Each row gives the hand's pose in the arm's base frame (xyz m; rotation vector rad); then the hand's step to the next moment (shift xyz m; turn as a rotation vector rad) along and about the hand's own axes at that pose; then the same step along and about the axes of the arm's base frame.
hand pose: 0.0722 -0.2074 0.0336 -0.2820 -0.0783 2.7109
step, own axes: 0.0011 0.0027 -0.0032 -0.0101 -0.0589 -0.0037
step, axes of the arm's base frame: -0.0014 -0.0020 -0.0036 0.0331 0.0498 0.0039
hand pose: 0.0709 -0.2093 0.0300 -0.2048 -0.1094 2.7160
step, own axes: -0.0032 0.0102 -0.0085 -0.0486 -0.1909 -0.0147
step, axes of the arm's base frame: 0.0002 -0.0102 -0.0091 0.1220 0.1549 0.0121
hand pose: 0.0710 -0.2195 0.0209 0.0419 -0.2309 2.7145
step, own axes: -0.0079 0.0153 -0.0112 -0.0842 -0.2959 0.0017
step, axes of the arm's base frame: 0.0011 -0.0151 -0.0139 0.1971 0.2324 0.0423
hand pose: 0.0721 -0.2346 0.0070 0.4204 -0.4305 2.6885
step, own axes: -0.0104 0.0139 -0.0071 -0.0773 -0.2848 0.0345
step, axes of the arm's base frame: 0.0018 -0.0131 -0.0133 0.1939 0.2134 0.0719
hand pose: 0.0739 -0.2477 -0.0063 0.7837 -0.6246 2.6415
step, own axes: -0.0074 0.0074 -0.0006 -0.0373 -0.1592 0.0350
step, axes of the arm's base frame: 0.0026 -0.0073 -0.0070 0.1105 0.1126 0.0554
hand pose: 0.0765 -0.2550 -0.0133 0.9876 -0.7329 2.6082
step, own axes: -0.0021 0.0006 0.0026 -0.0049 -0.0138 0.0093
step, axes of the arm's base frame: 0.0027 -0.0020 0.0000 0.0142 0.0063 0.0077
